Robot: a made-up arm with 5 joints.
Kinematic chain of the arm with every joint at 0, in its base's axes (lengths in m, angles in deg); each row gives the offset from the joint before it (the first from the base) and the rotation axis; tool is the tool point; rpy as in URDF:
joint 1: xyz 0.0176 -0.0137 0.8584 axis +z
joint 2: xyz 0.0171 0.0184 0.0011 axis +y
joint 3: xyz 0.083 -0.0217 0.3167 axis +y
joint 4: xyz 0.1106 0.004 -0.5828 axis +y
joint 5: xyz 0.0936 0 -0.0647 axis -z
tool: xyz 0.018 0.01 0.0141 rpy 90 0 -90
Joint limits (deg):
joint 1: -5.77..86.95
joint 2: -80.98..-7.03
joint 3: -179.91..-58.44
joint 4: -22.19..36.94
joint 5: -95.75..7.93
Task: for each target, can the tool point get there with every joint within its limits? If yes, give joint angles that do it. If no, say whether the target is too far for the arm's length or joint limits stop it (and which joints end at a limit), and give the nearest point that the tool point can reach.
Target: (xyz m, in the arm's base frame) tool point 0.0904 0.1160 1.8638
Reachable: yes | joints 52.69 -15.53 -137.65 20.74 -46.74
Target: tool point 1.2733 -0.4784 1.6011
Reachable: no: too far | nearest point 0.7497 -0.0795 1.4117 | short by 0.685 m
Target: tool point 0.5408 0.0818 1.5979
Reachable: yes | joints 8.29 -16.34 -95.01 2.89 -87.78
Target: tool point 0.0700 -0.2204 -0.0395
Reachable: no: joint limits stop it (at a limit: joint 1, joint 2, joint 3, joint 4, joint 5) | nearest point -0.0384 -0.9114 0.8529 | short by 1.134 m
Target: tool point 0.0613 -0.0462 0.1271
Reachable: no: joint limits stop it (at a limit: joint 1, joint 2, joint 3, joint 4, joint 5) | nearest point -0.0384 -0.9114 0.8529 | short by 1.134 m
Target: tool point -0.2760 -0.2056 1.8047
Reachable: yes | joints 35.87 -31.90 -154.18 13.88 -21.29
